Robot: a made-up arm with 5 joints.
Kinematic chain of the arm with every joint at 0, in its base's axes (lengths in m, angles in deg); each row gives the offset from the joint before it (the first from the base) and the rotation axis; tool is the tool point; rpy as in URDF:
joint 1: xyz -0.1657 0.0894 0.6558 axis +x
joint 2: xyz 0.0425 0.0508 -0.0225 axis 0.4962 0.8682 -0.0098
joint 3: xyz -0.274 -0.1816 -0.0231 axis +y
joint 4: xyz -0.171 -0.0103 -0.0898 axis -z
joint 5: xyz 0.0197 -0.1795 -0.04 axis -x
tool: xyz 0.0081 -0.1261 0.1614 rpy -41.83 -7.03 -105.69
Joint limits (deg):
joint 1: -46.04..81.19
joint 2: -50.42..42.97
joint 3: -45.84..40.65
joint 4: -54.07..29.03
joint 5: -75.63..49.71
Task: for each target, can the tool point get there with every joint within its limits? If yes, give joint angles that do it. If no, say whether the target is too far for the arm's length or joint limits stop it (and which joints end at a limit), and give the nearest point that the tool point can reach.
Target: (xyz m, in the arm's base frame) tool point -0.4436 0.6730 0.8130
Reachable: no: joint limits stop it (at a limit: joint 1, joint 2, joint 4, joint 5) | nearest point -0.4324 0.2932 0.3801 | short by 0.576 m
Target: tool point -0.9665 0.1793 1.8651
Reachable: no: too far | nearest point -0.6716 -0.1264 1.1933 | short by 0.795 m
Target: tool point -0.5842 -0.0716 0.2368
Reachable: yes | joints 47.30 -37.04 -12.51 19.09 17.34
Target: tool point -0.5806 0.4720 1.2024
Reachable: no: joint limits stop it (at a limit: joint 1, joint 2, joint 4, joint 5) | nearest point -0.4802 0.0093 1.0457 | short by 0.499 m
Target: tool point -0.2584 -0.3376 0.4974
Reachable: yes | joints 12.13 -36.08 -4.43 -37.90 -42.14
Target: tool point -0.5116 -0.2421 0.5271
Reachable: yes | joints 23.24 17.41 -28.46 -12.54 25.25
